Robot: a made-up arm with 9 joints. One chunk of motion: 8 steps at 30 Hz.
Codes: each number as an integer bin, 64 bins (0 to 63) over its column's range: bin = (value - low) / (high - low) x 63, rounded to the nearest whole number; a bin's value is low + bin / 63 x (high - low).
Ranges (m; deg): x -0.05..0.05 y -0.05..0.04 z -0.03..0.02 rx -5..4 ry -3..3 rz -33..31
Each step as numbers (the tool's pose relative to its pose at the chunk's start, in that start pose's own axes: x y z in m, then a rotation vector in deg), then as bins.
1 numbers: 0.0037 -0.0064 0.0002 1.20 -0.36 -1.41
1 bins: 34 31 38 43 28 31
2 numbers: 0.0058 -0.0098 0.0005 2.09 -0.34 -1.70
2 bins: 35 28 38 50 28 31
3 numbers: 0.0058 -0.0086 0.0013 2.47 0.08 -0.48
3 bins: 35 29 39 52 32 32
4 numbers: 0.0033 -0.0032 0.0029 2.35 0.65 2.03
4 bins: 34 33 41 51 38 34
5 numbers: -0.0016 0.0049 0.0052 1.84 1.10 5.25
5 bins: 30 38 44 48 43 38
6 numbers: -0.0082 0.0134 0.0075 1.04 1.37 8.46
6 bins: 26 44 47 42 46 41
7 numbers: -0.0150 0.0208 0.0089 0.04 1.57 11.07
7 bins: 22 50 49 35 48 43
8 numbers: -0.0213 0.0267 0.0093 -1.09 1.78 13.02
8 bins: 18 54 50 27 50 45
